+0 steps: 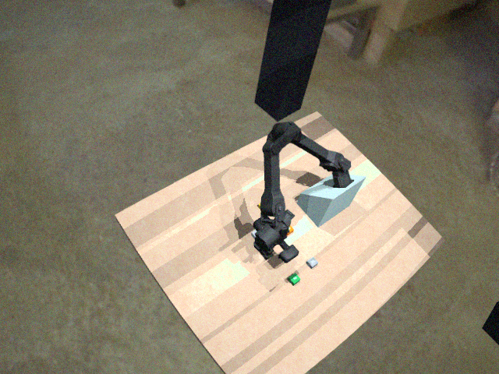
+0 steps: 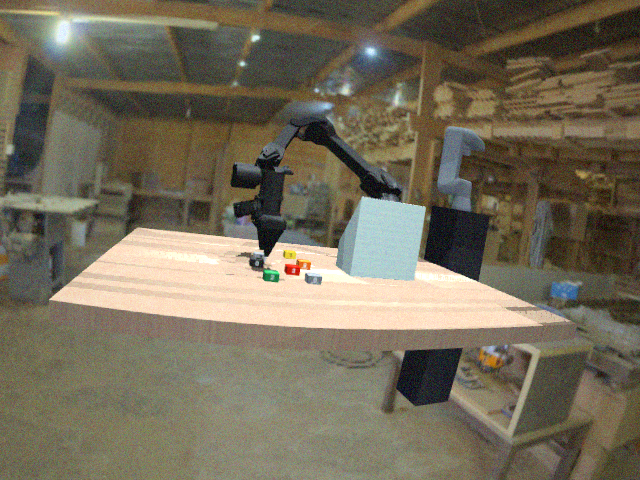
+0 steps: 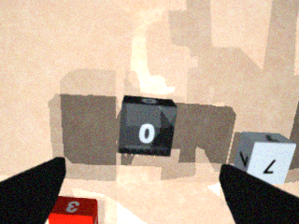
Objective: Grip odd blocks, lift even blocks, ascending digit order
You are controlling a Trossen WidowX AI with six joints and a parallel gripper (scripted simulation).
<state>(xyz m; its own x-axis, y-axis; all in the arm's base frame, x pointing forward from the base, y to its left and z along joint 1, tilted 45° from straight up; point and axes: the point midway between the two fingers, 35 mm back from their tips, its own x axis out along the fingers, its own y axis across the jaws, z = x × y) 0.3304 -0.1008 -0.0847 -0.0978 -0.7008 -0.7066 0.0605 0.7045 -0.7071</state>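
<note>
Now: the black block 20 mm below my gripper tip and 20 mm ahead of it. The rest, counted from my gripper tip: red block 60 mm behind, 50 mm to the left, 20 mm below; orange block 120 mm behind, 30 mm to the right, 20 mm below; whitish block 90 mm to the right, 20 mm below, 10 mm behind.
</note>
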